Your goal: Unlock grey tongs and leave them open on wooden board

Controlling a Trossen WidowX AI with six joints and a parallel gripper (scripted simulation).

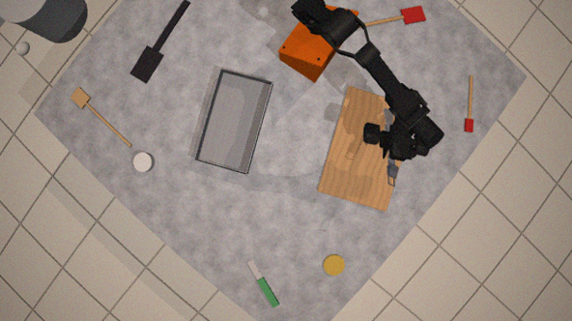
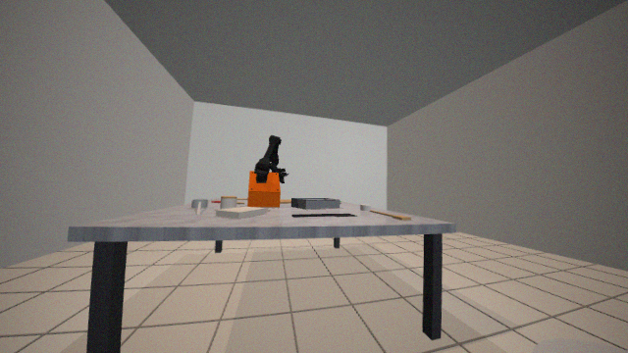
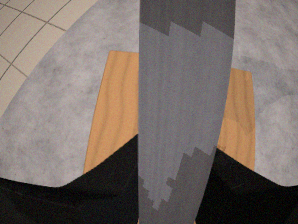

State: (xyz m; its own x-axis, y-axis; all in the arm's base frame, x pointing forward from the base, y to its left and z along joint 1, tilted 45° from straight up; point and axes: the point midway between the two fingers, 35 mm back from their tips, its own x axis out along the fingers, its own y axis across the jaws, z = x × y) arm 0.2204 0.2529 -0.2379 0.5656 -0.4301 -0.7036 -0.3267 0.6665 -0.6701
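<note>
Right now the wooden board is 160 mm below my gripper tip, 40 mm to the right of it and 20 mm behind it. Also, from my gripper tip: roasting tin (450 mm to the right, 140 mm below, 130 mm ahead); white disc (650 mm to the right, 400 mm ahead, 150 mm below); yellow disc (370 mm ahead, 160 mm below, 70 mm to the left).
</note>
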